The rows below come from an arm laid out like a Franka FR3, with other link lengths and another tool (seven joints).
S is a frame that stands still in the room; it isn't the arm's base.
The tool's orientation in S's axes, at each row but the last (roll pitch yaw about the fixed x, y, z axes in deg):
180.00 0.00 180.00
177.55 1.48 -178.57
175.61 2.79 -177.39
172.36 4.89 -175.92
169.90 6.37 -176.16
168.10 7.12 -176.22
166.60 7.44 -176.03
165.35 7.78 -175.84
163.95 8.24 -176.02
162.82 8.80 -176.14
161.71 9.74 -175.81
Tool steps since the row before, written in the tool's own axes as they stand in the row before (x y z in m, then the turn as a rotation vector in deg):
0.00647 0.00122 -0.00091 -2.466 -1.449 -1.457
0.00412 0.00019 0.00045 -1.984 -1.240 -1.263
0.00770 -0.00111 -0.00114 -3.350 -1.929 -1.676
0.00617 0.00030 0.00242 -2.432 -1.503 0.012
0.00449 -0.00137 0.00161 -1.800 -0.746 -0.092
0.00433 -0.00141 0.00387 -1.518 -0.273 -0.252
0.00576 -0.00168 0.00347 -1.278 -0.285 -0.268
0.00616 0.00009 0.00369 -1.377 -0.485 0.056
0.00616 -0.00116 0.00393 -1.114 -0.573 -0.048
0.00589 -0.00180 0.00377 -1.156 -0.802 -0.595
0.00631 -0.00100 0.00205 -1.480 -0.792 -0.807
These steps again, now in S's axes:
-0.00647 0.00122 0.00091 2.466 -1.449 1.457
-0.00411 0.00011 -0.00055 1.984 -1.244 1.260
-0.00768 -0.00155 0.00068 3.362 -1.901 1.685
-0.00598 0.00019 -0.00288 2.541 -1.311 -0.004
-0.00418 -0.00135 -0.00231 1.840 -0.629 0.160
-0.00374 -0.00083 -0.00458 1.501 -0.221 0.377
-0.00515 -0.00119 -0.00448 1.263 -0.253 0.359
-0.00568 0.00061 -0.00435 1.418 -0.353 0.011
-0.00549 -0.00041 -0.00494 1.155 -0.485 0.049
-0.00514 -0.00095 -0.00499 1.153 -0.866 0.505
-0.00580 -0.00073 -0.00330 1.441 -0.902 0.761

